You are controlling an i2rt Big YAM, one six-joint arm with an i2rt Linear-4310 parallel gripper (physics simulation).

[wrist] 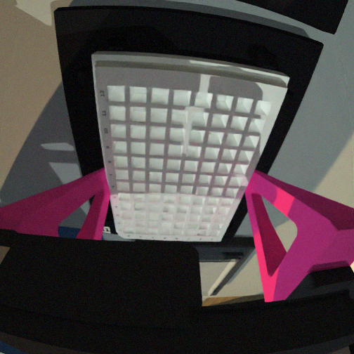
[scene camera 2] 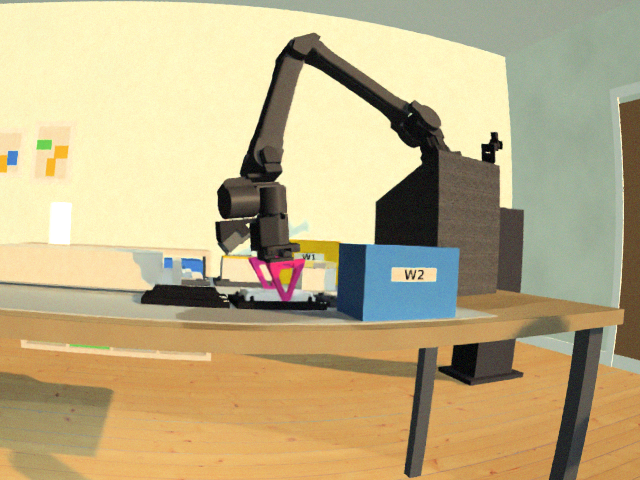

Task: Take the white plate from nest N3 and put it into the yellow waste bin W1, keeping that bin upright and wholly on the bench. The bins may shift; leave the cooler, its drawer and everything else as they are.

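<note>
The white plate, with a grid of square wells, sits flat in a black nest; the nest's label cannot be read. My gripper points down over the plate, and its two pink fingers stand against the plate's two long sides, shut on it. The plate's near end lies close to the dark gripper body in the wrist view. The yellow bin W1 stands upright behind the gripper in the scene view, partly hidden by the gripper and the blue bin.
The blue bin W2 stands right of the nest, in front of W1. Another black nest stands to the left. A long cream housing lies at the left, and a pale box stands behind the gripper, on the bench.
</note>
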